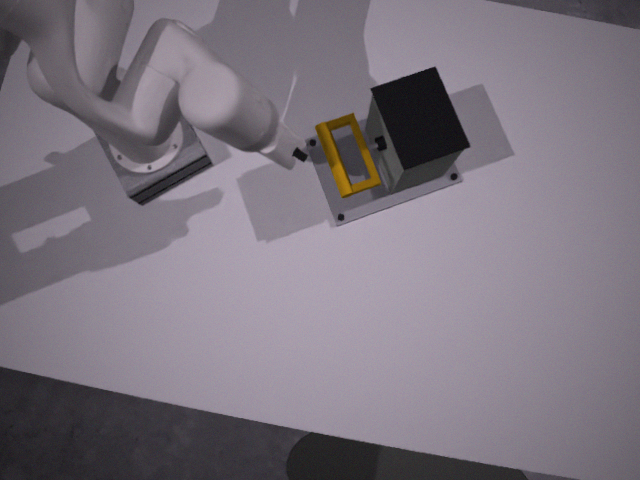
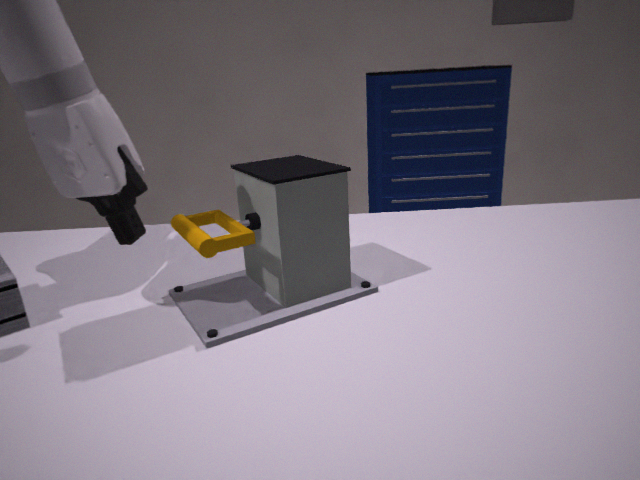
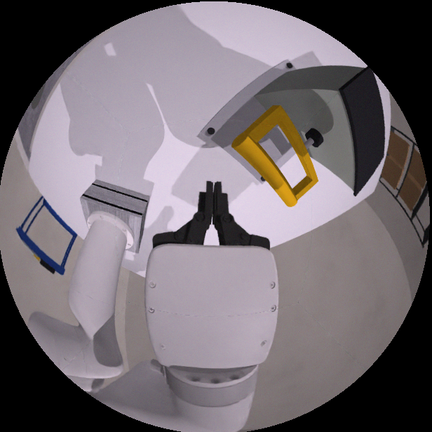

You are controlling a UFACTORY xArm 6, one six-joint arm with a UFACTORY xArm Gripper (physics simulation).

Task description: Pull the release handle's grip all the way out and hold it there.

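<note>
The yellow release handle (image 1: 333, 160) (image 2: 192, 235) (image 3: 266, 171) is a rectangular frame with a thick round grip bar on the side away from the grey-green box (image 1: 421, 118) (image 2: 312, 232) with a black top. A short stretch of rod shows between the handle and the black collar (image 1: 380, 143) (image 2: 252, 221) (image 3: 314, 137) on the box face. My gripper (image 1: 299, 153) (image 2: 128, 236) (image 3: 212, 189) is shut with its black fingers together and nothing between them. It is beside the grip bar, on the side away from the box, apart from it.
The box stands on a grey base plate (image 1: 361, 209) (image 2: 206, 310) with dark bolts, on the pale table (image 1: 413, 310) (image 2: 413, 387). The arm's own base (image 3: 115, 200) is on the other side of the gripper. A blue cabinet (image 2: 439, 121) stands behind the table.
</note>
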